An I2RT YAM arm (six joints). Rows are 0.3 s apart.
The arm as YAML. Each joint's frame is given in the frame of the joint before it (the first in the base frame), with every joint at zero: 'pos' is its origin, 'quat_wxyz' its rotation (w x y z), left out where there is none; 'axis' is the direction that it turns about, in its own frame. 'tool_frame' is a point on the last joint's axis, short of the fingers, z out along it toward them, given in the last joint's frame.
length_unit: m
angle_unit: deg
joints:
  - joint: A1
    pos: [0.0, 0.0, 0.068]
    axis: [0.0, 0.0, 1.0]
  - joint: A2
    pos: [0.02, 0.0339, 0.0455]
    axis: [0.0, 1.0, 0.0]
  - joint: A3
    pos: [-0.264, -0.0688, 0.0]
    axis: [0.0, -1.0, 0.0]
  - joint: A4
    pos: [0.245, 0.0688, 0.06]
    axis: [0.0, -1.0, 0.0]
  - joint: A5
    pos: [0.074, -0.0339, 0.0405]
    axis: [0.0, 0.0, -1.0]
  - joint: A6
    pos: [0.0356, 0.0, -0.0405]
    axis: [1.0, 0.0, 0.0]
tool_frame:
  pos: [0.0, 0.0, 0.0]
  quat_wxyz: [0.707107, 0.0, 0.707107, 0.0]
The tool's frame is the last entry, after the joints.
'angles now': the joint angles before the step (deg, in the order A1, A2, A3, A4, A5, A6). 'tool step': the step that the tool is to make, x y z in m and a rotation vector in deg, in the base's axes. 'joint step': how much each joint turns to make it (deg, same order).
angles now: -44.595, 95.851, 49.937, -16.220, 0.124, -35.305
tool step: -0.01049, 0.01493, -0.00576, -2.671, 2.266, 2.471
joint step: 0.923, -3.003, -4.931, 2.230, 2.358, -3.009
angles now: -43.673, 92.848, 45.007, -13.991, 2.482, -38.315
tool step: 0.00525, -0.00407, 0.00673, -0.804, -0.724, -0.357
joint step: 0.169, 0.222, 1.799, -0.517, 0.325, 0.421
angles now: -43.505, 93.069, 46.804, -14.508, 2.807, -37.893
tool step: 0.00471, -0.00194, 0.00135, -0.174, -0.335, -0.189
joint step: 0.366, 0.741, 1.073, 0.004, 0.182, 0.535
